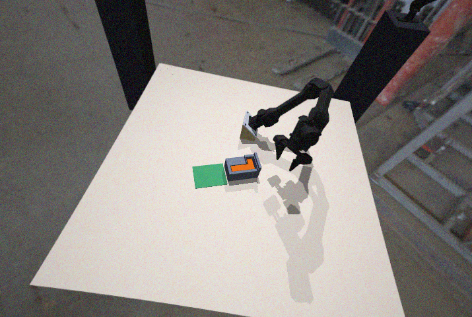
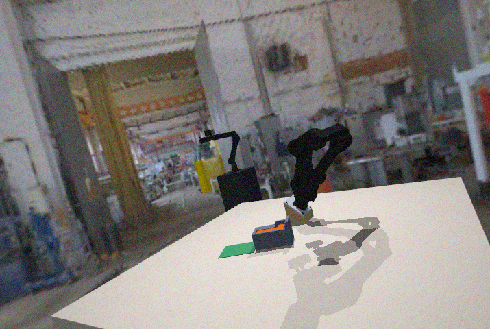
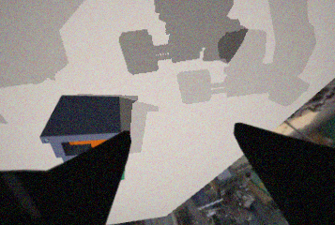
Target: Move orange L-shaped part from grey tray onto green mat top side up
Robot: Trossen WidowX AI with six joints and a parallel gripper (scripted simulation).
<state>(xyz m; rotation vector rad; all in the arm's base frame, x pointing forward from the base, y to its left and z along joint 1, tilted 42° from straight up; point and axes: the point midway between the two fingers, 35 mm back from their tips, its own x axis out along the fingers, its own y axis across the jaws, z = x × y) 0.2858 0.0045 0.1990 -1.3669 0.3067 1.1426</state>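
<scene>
Right now the orange L-shaped part is 4 cm behind my gripper tip, 15 cm to the right of it and 11 cm below it. From my gripper tip the other things lie so: green mat (1 cm ahead, 31 cm to the right, 17 cm below).
</scene>
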